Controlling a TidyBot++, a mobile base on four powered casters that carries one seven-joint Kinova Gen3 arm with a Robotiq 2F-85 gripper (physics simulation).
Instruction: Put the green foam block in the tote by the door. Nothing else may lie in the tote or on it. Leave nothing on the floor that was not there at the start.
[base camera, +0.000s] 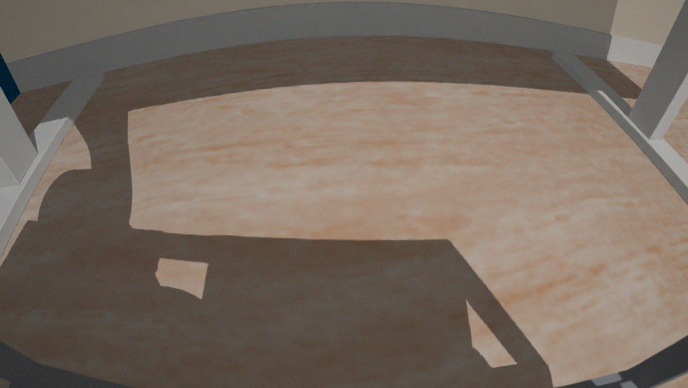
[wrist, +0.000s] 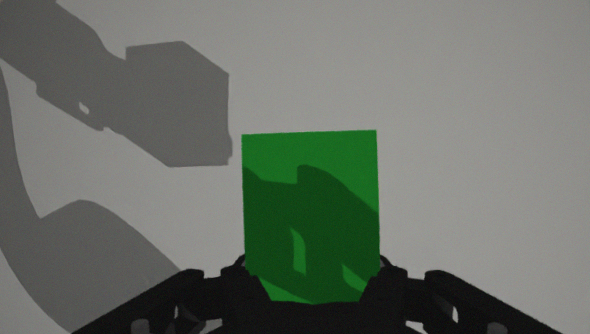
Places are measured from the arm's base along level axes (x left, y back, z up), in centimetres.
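Pixels of known places: gripper, fingertip midpoint: (wrist: 311, 262).
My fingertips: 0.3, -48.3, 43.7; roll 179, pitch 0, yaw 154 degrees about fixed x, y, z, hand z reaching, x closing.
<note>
Behind a point stands the place of what it marks, as x, y, z.
The green foam block (wrist: 310, 200) @(-1.5, -52.3, 48.1) is between the two black fingers in the lower middle of the wrist view. My gripper (wrist: 311, 262) @(0.3, -48.3, 43.7) is shut on it, one finger at each side. The block's top face is partly in shadow. A pale grey surface (wrist: 475, 125) @(-19.8, -49.6, 32.4) lies below the block, and the shadow of the arm and gripper falls on it to the left, apart from the block. The tote and the door do not show in either view.
In the base camera view, white table-like legs (base camera: 662, 85) @(-65.1, -62.9, -25.9) (base camera: 12, 135) @(53.2, -47.3, -30.5) and low bars (base camera: 620, 115) @(-62.9, -67.9, -37.5) stand at both sides over a wood floor (base camera: 320, 160) @(1.9, -50.1, -39.6). A grey skirting board (base camera: 350, 20) @(-2.6, -94.6, -35.4) and wall run across the back. A dark blue thing (base camera: 7, 82) @(87.3, -77.7, -34.6) shows at the left edge.
</note>
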